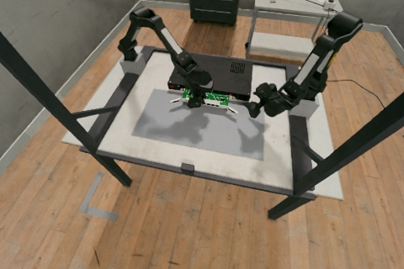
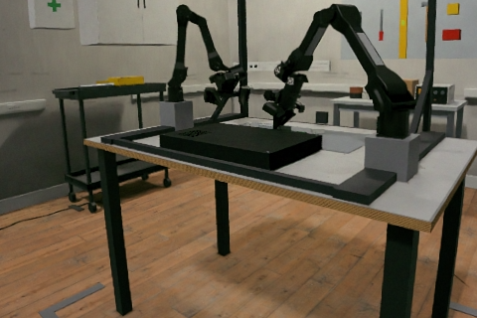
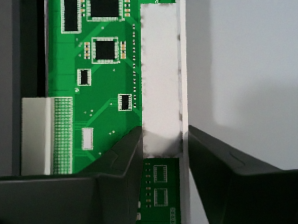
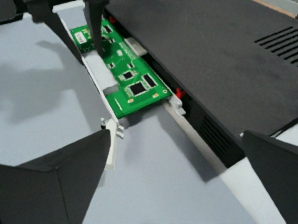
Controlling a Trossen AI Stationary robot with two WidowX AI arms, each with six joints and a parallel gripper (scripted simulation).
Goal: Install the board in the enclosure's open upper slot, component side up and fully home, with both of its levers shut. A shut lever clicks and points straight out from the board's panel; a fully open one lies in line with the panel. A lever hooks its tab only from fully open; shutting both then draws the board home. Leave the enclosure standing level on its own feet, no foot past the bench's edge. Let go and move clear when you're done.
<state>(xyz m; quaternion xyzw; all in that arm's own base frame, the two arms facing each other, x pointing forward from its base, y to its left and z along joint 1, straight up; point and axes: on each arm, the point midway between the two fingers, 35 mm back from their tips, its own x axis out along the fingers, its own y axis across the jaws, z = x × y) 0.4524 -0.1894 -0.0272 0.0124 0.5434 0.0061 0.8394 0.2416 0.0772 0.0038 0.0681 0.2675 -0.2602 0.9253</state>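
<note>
Right now the green board is 3 cm below my left hand and 1 cm to the right of it. Also, from my left hand: dark frame rail 39 cm ahead, 6 cm below, 4 cm to the left; black enclosure 19 cm ahead, 3 cm below, 1 cm to the left; grey mat 8 cm behind, 7 cm below, 2 cm to the right.
</note>
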